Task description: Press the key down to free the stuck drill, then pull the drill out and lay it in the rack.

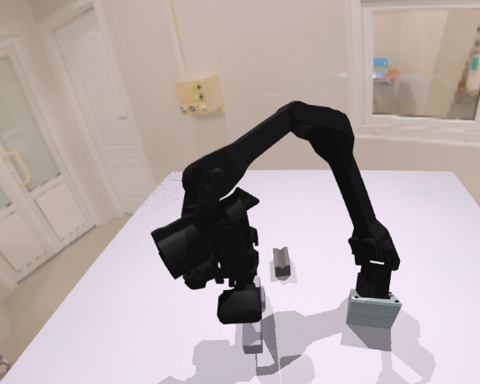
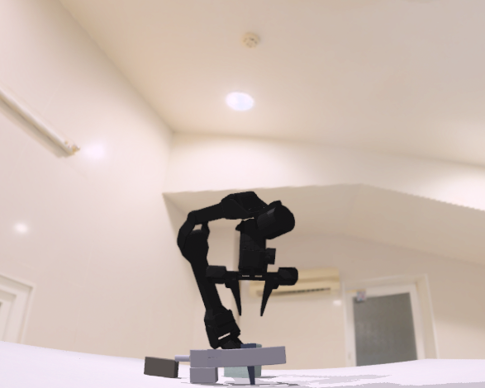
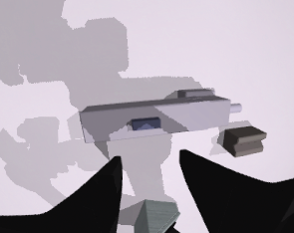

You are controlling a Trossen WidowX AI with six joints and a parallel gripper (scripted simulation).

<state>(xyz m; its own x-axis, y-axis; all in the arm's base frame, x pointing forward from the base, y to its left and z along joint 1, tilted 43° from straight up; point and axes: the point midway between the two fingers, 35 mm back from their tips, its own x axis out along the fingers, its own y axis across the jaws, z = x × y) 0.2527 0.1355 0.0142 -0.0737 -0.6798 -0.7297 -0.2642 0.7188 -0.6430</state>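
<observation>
The drill lies 9 cm below my gripper tip, 8 cm to the right of it and 2 cm ahead of it. Also, from my gripper tip: housing 10 cm below, 3 cm to the right, 1 cm ahead; rack 21 cm to the right, 13 cm below, 2 cm behind; blue key 9 cm below.
</observation>
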